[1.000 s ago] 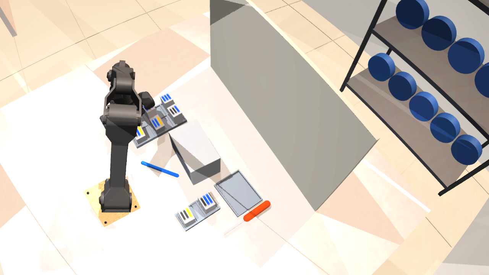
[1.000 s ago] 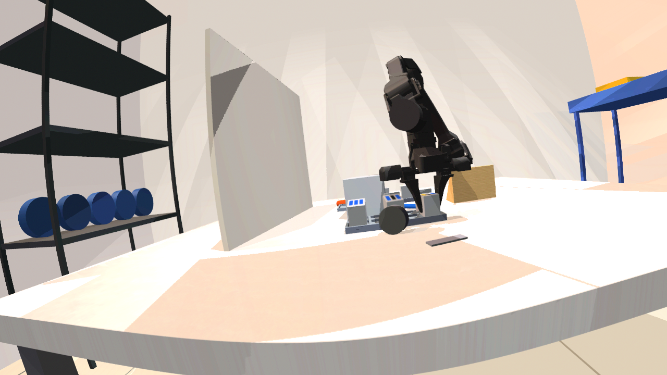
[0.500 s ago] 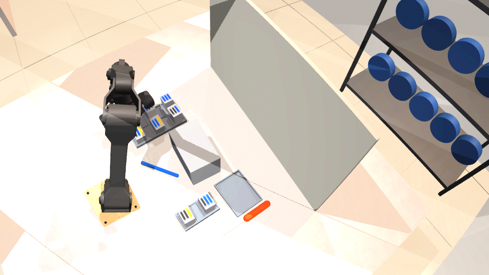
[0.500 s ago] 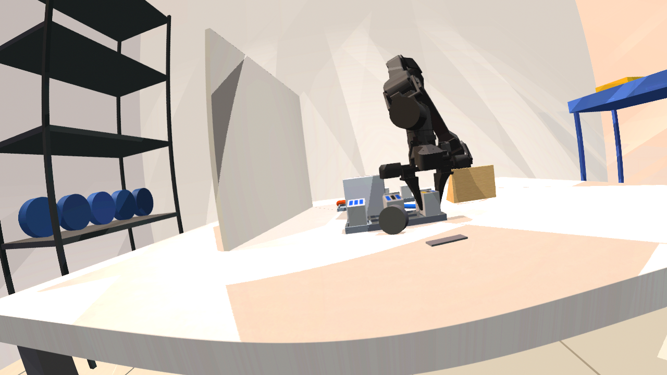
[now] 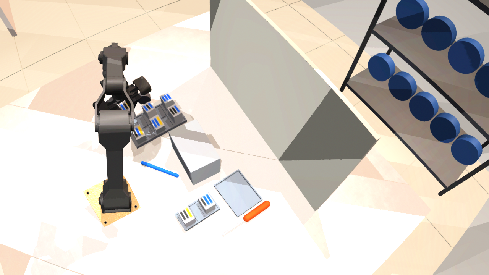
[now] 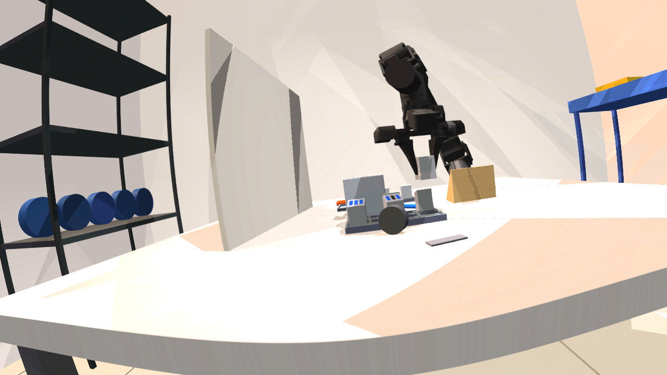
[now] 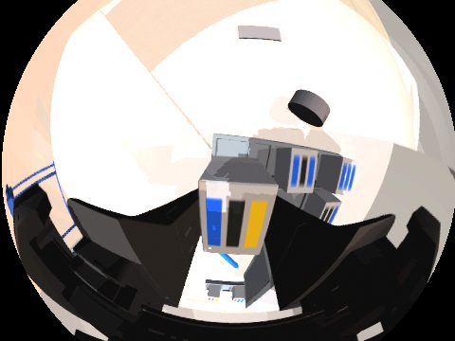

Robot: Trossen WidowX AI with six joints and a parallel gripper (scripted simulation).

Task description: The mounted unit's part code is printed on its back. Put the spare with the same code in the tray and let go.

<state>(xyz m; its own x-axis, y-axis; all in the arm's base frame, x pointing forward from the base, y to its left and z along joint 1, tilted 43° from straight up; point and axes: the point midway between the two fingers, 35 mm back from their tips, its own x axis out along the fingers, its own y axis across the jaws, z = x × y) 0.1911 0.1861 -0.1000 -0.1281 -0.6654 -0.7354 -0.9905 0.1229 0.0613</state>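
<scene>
My gripper tip is now 420 mm to the left of the shallow tray, 130 mm short of it and 90 mm above it. Also, from my gripper tip: black puck: 90 mm ahead, 70 mm to the left, 70 mm below; then blue stick: 200 mm to the right, 90 mm below, 20 mm behind; then grey spare: 20 mm above.
</scene>
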